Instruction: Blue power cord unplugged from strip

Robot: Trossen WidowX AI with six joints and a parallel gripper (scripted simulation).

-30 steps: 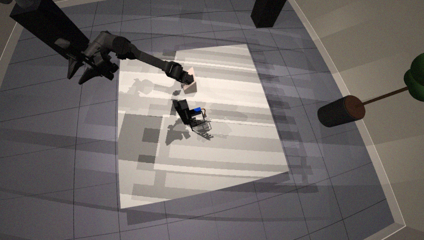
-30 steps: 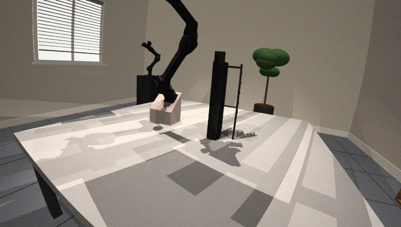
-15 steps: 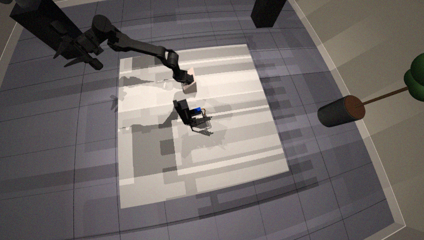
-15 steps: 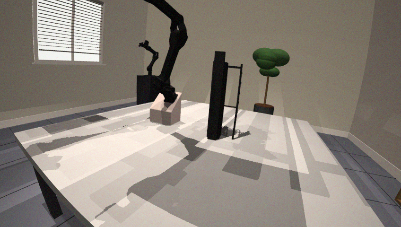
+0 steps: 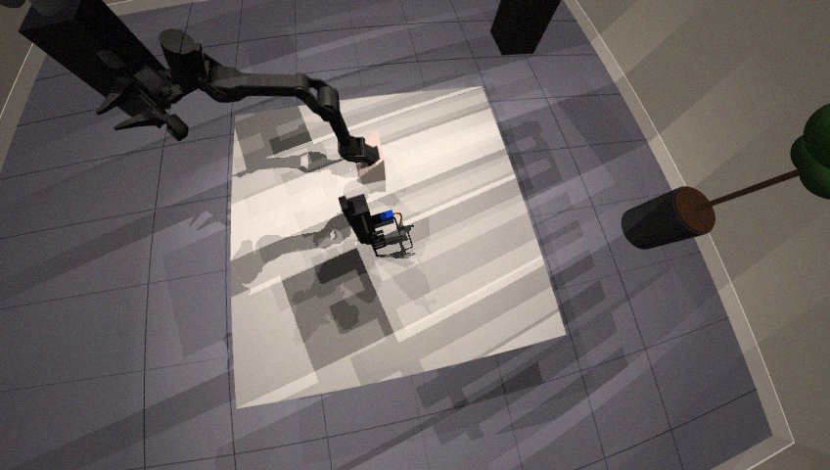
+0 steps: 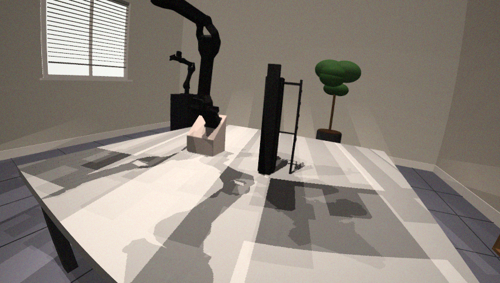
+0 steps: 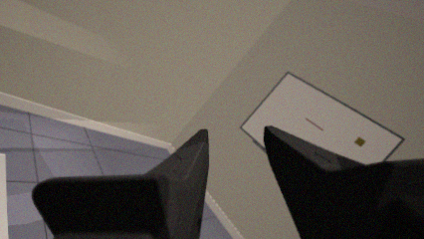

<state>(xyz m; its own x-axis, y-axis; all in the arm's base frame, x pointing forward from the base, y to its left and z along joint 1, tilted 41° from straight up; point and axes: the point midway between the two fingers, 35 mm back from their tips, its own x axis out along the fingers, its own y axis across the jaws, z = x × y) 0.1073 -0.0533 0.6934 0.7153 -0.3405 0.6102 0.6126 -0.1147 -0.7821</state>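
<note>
My gripper tip is now 140 mm short of the blue plug, 500 mm to the right of it and 450 mm above it.
</note>
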